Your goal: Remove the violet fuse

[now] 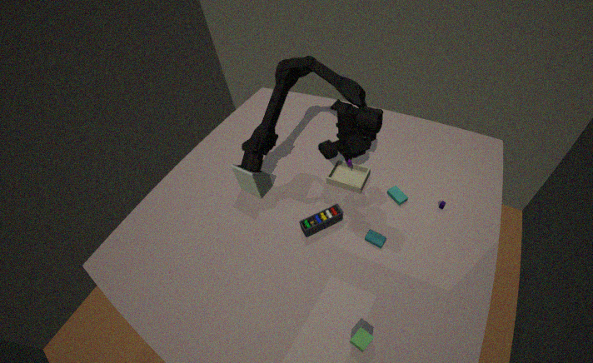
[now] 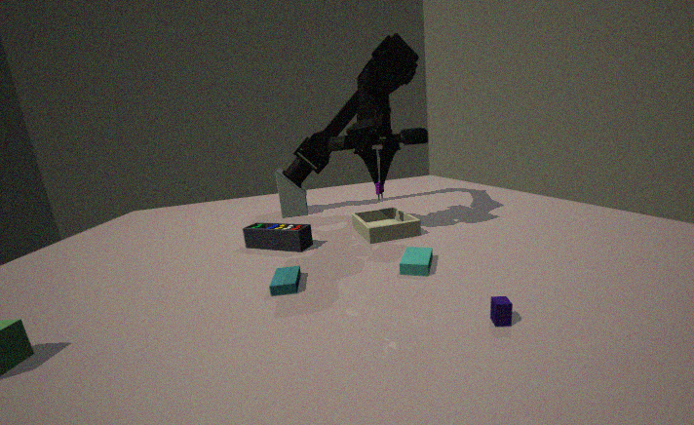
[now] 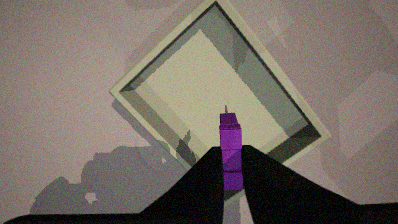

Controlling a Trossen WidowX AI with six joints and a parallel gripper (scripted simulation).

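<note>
My gripper tip is now 90 mm above the cream tray. Round my gripper tip: green cube 270 mm ahead, 480 mm to the right, 80 mm below; dark purple cube 340 mm ahead, 20 mm to the left, 80 mm below; violet fuse 10 mm below.
</note>
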